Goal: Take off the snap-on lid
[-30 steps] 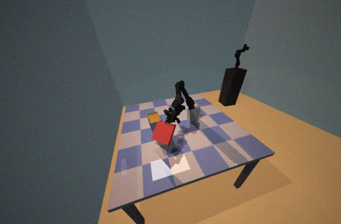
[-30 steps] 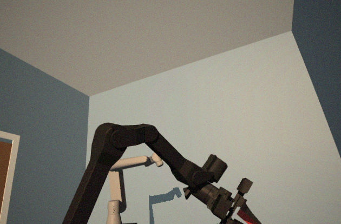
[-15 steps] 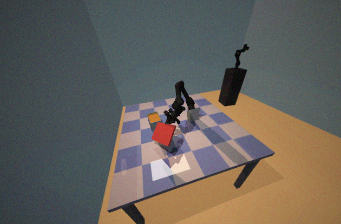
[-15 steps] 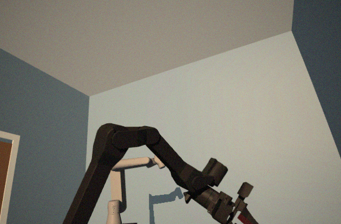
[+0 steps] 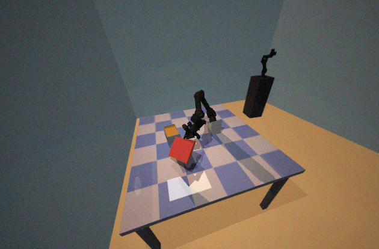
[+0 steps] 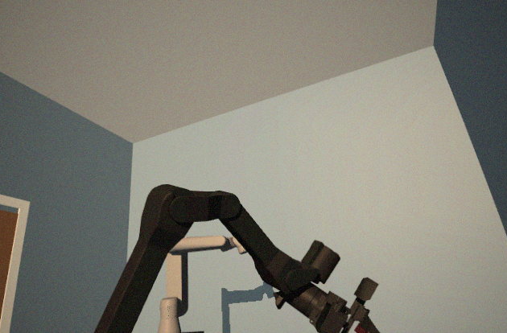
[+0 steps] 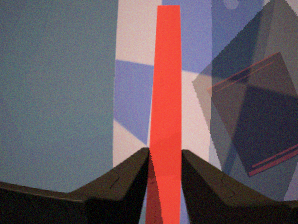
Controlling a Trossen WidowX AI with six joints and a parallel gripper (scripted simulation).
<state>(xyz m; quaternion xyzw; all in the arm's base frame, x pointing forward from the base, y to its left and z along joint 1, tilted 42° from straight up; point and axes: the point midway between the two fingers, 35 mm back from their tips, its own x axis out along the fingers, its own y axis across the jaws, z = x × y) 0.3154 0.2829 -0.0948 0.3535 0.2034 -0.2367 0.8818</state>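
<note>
Now: the red lid 5 cm to the left of my gripper tip, 4 cm below it and 4 cm ahead of it. From my gripper tip the other things lie so: grey storage box (28 cm to the right, 14 cm below, 11 cm ahead).
</note>
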